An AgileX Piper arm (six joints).
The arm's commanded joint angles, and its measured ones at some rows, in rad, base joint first. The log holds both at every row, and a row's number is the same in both.
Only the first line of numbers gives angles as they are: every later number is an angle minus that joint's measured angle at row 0.
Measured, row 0:
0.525, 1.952, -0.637, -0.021, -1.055, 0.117
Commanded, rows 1 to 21:
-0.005, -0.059, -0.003, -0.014, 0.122, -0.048
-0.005, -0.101, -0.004, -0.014, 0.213, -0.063
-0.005, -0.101, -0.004, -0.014, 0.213, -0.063
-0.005, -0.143, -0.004, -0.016, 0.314, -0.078
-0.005, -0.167, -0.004, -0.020, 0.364, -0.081
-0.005, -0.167, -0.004, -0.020, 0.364, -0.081
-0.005, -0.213, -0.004, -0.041, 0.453, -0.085
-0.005, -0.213, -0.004, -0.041, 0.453, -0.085
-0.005, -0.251, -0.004, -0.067, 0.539, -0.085
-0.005, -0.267, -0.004, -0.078, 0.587, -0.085
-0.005, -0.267, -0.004, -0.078, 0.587, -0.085
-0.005, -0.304, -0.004, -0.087, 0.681, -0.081
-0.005, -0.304, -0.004, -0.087, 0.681, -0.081
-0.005, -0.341, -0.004, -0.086, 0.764, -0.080
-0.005, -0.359, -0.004, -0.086, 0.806, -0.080
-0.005, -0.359, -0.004, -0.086, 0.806, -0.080
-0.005, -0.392, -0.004, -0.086, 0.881, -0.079
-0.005, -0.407, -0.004, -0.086, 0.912, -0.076
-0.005, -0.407, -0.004, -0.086, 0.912, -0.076
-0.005, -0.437, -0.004, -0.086, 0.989, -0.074
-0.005, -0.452, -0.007, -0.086, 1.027, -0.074
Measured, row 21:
0.000, -0.411, 0.003, -0.075, 0.922, -0.074
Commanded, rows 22 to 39:
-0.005, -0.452, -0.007, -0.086, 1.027, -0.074
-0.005, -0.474, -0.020, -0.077, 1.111, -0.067
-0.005, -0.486, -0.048, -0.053, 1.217, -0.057
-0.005, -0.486, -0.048, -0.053, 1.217, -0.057
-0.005, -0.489, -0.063, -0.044, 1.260, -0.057
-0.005, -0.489, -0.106, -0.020, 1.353, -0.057
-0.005, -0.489, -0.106, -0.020, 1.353, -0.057
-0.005, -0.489, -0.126, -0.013, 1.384, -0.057
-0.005, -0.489, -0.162, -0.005, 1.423, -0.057
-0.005, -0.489, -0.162, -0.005, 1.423, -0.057
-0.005, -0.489, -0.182, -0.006, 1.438, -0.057
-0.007, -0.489, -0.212, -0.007, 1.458, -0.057
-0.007, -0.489, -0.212, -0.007, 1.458, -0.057
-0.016, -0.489, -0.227, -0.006, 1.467, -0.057
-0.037, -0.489, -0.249, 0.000, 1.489, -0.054
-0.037, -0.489, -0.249, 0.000, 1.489, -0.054
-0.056, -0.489, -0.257, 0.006, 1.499, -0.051
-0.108, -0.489, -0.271, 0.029, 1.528, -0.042
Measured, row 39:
-0.055, -0.479, -0.250, 0.008, 1.481, -0.061
